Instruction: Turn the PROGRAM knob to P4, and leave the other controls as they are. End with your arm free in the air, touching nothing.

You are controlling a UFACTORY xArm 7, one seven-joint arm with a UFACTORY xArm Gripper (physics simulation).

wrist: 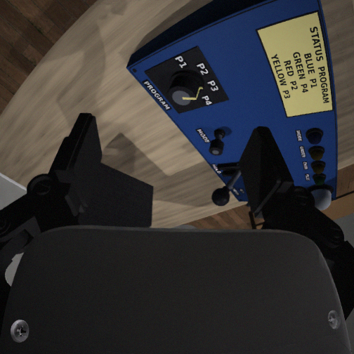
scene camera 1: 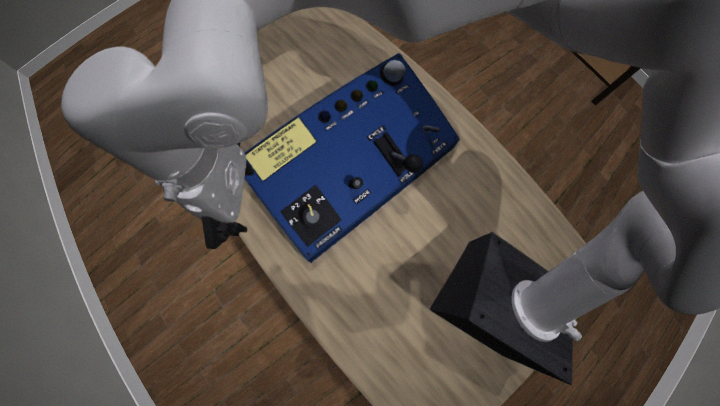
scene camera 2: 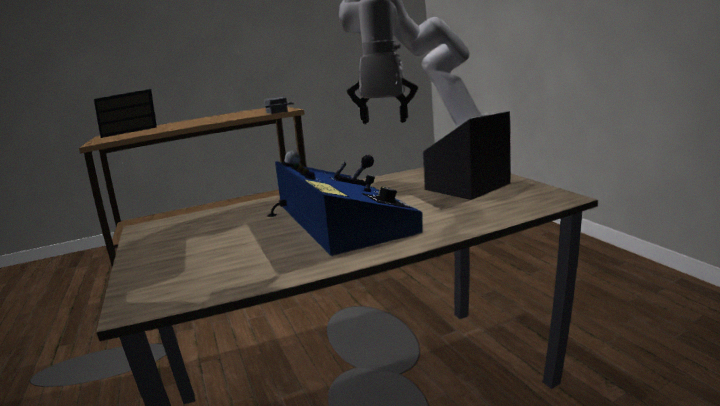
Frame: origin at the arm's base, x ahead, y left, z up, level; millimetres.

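Seen in the pictures: gripper, fingertip midpoint: (scene camera 1: 241,201) (scene camera 2: 384,122); arm's base, link origin: (scene camera 1: 535,310) (scene camera 2: 472,128).
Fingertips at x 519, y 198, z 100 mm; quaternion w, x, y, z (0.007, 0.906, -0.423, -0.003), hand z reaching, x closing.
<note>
Pixels of each thing's top centre, then the offset from my fingertips to it. "spot": a spot on its surface instead. Level surfaces: height alone.
- PROGRAM knob, top centre: (scene camera 1: 310,213) (scene camera 2: 386,186) dx -47, dy -74, dz -182 mm
- MODE knob, top centre: (scene camera 1: 357,182) dx -77, dy -190, dz -175 mm
- CYCLE lever, top centre: (scene camera 1: 415,159) (scene camera 2: 367,155) dx -144, dy -301, dz -142 mm
- CHECK switch, top centre: (scene camera 1: 434,124) dx -119, dy -427, dz -180 mm
- white dome, surface spot: (scene camera 1: 393,71) (scene camera 2: 296,153) spot: dx +31, dy -446, dz -123 mm
- table, surface height: dz -307 mm
The PROGRAM knob (scene camera 1: 312,215) (scene camera 2: 387,193) (wrist: 182,96) is a round dark knob with a yellow pointer on the blue console (scene camera 1: 332,156) (scene camera 2: 373,221) (wrist: 245,65). In scene camera 1 the pointer is at P3. In the wrist view the pointer line shows beside P3 and P4, seen at a slant. My gripper (scene camera 1: 225,235) (scene camera 2: 384,121) (wrist: 174,138) is open with nothing between its fingers. It hangs in the air, high above the console's PROGRAM end, and touches nothing. In the wrist view the knob shows between and beyond the fingertips.
The MODE knob (scene camera 1: 356,182) (wrist: 216,145), the CYCLE lever (scene camera 1: 412,162) (scene camera 2: 366,161) (wrist: 221,196) and the CHECK switch (scene camera 1: 431,129) stand up from the console. A white dome (scene camera 1: 393,71) (scene camera 2: 291,157) is at its far corner. The dark arm base (scene camera 1: 519,312) (scene camera 2: 468,156) stands on the table (scene camera 1: 352,322) (scene camera 2: 226,272).
</note>
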